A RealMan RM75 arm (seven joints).
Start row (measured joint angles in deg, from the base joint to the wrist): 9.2 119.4 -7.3 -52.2 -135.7 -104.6 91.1
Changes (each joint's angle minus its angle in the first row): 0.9 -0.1 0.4 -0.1 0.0 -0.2 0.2; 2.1 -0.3 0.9 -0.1 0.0 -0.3 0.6; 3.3 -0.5 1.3 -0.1 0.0 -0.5 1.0; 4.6 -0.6 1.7 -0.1 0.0 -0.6 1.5; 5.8 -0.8 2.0 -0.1 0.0 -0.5 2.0; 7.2 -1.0 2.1 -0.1 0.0 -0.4 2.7; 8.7 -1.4 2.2 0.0 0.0 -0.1 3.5; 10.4 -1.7 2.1 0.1 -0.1 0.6 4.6; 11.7 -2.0 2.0 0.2 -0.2 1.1 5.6; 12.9 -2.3 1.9 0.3 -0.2 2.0 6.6; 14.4 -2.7 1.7 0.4 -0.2 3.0 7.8; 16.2 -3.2 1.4 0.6 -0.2 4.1 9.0; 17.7 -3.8 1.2 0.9 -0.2 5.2 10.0; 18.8 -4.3 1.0 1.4 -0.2 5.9 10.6; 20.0 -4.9 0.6 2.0 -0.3 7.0 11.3; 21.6 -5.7 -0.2 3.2 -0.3 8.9 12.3; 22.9 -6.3 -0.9 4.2 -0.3 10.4 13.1
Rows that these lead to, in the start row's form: 10.1 119.3 -6.9 -52.3 -135.7 -104.8 91.3; 11.3 119.1 -6.4 -52.3 -135.7 -104.9 91.7; 12.5 118.9 -6.0 -52.3 -135.7 -105.1 92.1; 13.8 118.8 -5.6 -52.3 -135.7 -105.2 92.6; 15.0 118.6 -5.3 -52.3 -135.7 -105.1 93.1; 16.4 118.4 -5.2 -52.3 -135.7 -105.0 93.8; 17.9 118.0 -5.1 -52.2 -135.7 -104.7 94.6; 19.6 117.7 -5.2 -52.1 -135.8 -104.0 95.7; 20.9 117.4 -5.3 -52.0 -135.9 -103.5 96.7; 22.1 117.1 -5.4 -51.9 -135.9 -102.6 97.7; 23.6 116.7 -5.6 -51.8 -135.9 -101.6 98.9; 25.4 116.2 -5.9 -51.6 -135.9 -100.5 100.1; 26.9 115.6 -6.1 -51.3 -135.9 -99.4 101.1; 28.0 115.1 -6.3 -50.8 -135.9 -98.7 101.7; 29.2 114.5 -6.7 -50.2 -136.0 -97.6 102.4; 30.8 113.7 -7.5 -49.0 -136.0 -95.7 103.4; 32.1 113.1 -8.2 -48.0 -136.0 -94.2 104.2
